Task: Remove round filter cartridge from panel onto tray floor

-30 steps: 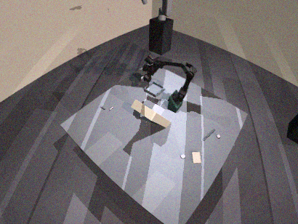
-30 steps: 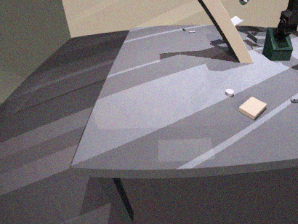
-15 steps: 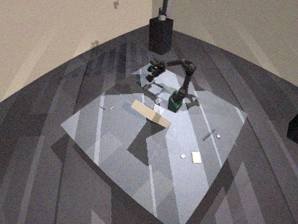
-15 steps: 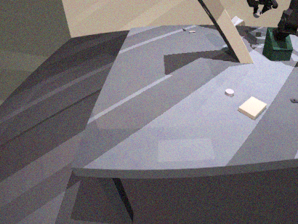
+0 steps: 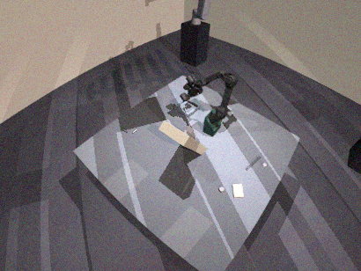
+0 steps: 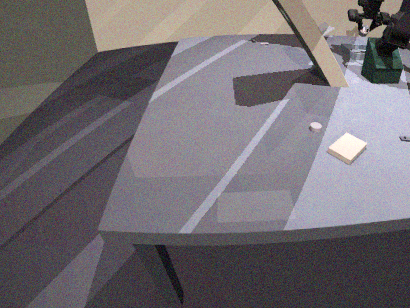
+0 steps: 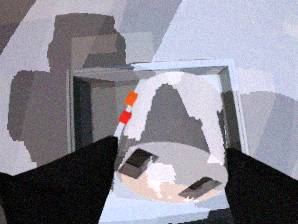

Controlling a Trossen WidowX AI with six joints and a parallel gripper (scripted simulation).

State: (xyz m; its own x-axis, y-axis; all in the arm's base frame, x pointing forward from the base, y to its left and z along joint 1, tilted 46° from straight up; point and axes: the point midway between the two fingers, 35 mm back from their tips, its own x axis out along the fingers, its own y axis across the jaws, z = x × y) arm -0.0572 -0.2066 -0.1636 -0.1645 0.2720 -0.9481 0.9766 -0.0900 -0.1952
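The round pale cartridge is right at my gripper tip. The rest, counted from my gripper tip: service panel (37 cm ahead, 28 cm to the left, 5 cm above).
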